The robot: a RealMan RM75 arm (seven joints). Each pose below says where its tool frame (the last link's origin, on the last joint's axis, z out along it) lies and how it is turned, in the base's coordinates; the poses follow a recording.
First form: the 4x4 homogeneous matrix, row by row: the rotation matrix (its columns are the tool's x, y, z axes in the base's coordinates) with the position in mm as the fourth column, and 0 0 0 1 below. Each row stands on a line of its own.
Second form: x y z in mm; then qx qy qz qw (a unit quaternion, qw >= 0). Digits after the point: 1 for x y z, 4 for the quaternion.
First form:
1:
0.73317 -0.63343 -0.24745 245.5
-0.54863 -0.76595 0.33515 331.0
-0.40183 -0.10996 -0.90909 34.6
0 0 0 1
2:
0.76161 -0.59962 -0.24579 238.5
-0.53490 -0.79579 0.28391 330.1
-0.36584 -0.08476 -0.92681 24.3
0 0 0 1
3:
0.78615 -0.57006 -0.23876 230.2
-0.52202 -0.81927 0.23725 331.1
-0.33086 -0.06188 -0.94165 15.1
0 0 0 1
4:
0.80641 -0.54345 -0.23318 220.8
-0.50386 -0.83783 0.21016 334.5
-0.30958 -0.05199 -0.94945 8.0
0 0 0 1
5:
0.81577 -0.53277 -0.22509 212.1
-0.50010 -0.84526 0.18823 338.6
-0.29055 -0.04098 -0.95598 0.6
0 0 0 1
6:
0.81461 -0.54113 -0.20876 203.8
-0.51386 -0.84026 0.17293 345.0
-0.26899 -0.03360 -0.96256 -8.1
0 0 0 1
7:
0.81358 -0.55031 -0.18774 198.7
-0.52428 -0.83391 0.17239 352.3
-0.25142 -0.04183 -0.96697 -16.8
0 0 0 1
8:
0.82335 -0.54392 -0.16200 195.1
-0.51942 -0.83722 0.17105 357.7
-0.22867 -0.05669 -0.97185 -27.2
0 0 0 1
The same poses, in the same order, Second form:
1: 245.5 331.0 34.6 -0.9231 0.3201 0.1758 0.1206
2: 238.5 330.1 24.3 -0.9333 0.3039 0.1638 0.0988
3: 230.2 331.1 15.1 -0.9417 0.2899 0.1512 0.0794
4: 220.8 334.5 8.0 -0.9479 0.2762 0.1432 0.0691
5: 212.1 338.6 0.6 -0.9509 0.2715 0.1356 0.0603
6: 203.8 345.0 -8.1 -0.9510 0.2773 0.1256 0.0543
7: 198.7 352.3 -16.8 -0.9506 0.2826 0.1155 0.0563
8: 195.1 357.7 -27.2 -0.9529 0.2790 0.1025 0.0597
